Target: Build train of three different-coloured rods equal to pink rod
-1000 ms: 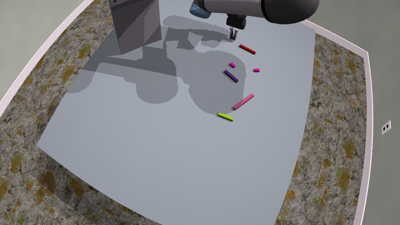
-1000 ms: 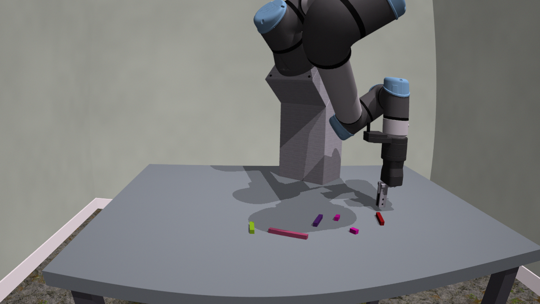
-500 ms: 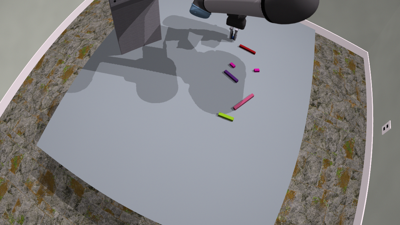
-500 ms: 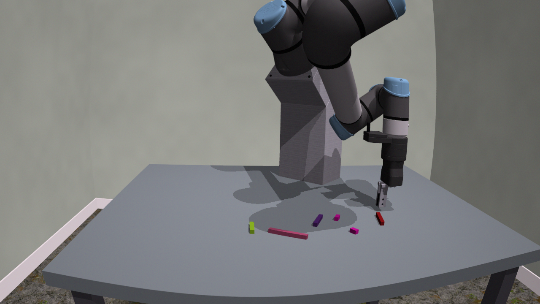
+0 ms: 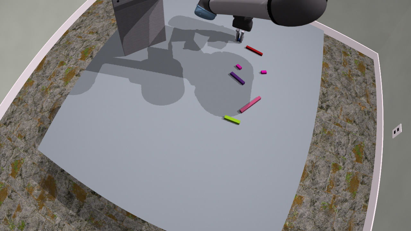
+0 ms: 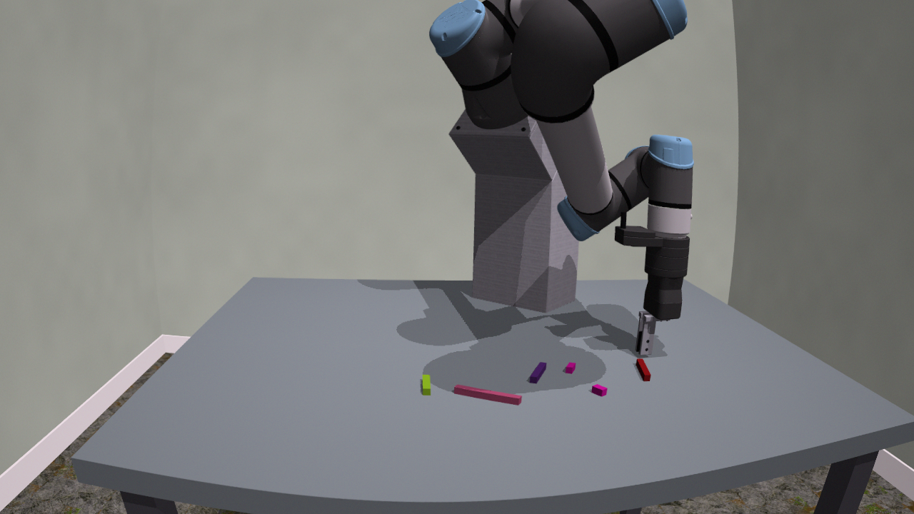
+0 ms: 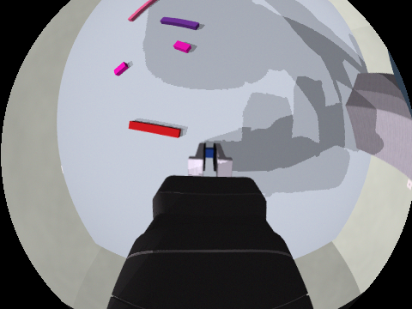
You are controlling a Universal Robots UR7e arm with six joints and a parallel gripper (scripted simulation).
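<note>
The small blue rod lies 1 cm below my hand. From my hand the other things lie so: purple rod: 19 cm to the right, 3 cm ahead, 2 cm below; red rod: 7 cm ahead, 4 cm to the right, 2 cm below; pink rod: 28 cm to the right, 9 cm ahead, 2 cm below.
</note>
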